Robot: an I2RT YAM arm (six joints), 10 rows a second.
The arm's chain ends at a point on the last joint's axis. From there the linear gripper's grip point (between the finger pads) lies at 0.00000 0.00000 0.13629 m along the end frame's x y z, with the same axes.
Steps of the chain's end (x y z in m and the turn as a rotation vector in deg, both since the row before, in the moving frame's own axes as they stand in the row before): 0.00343, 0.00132, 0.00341, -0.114, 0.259, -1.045; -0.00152, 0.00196, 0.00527, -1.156, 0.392, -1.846; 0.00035, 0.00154, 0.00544, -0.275, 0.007, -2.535; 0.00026, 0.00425, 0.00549, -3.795, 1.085, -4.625; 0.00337, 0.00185, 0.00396, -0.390, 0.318, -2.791; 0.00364, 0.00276, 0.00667, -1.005, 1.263, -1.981; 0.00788, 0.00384, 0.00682, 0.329, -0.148, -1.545
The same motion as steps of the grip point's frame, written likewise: 0.00405, 0.00159, 0.00341, -0.114, 0.259, -1.045; -0.00054, 0.00469, 0.00524, -1.156, 0.392, -1.846; 0.00038, 0.00219, 0.00544, -0.275, 0.007, -2.535; 0.00320, 0.01316, 0.00517, -3.795, 1.085, -4.625; 0.00415, 0.00276, 0.00395, -0.390, 0.318, -2.791; 0.00668, 0.00510, 0.00662, -1.005, 1.263, -1.981; 0.00752, 0.00306, 0.00682, 0.329, -0.148, -1.545
